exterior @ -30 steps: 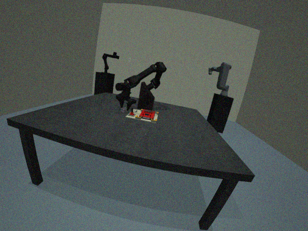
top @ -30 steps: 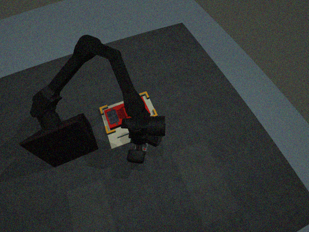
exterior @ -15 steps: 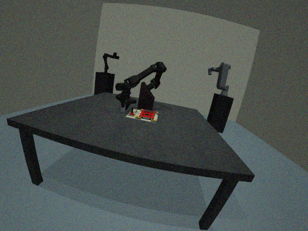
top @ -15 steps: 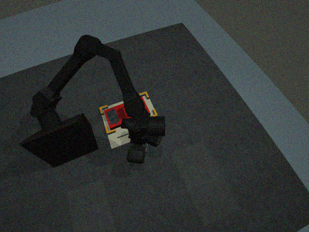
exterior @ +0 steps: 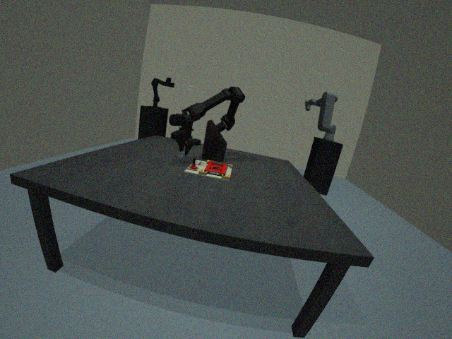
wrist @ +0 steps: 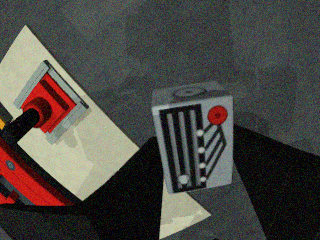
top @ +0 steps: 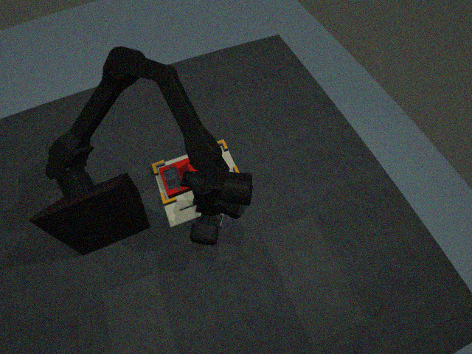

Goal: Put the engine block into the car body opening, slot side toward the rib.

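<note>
Right now the thin grey bar is 1 cm behind my gripper tip, 18 cm to the left of it and 4 cm below it. The rest, counted from my gripper tip: black post: 6 cm ahead, 8 cm to the left, 2 cm below; engine block: 1 cm below.
</note>
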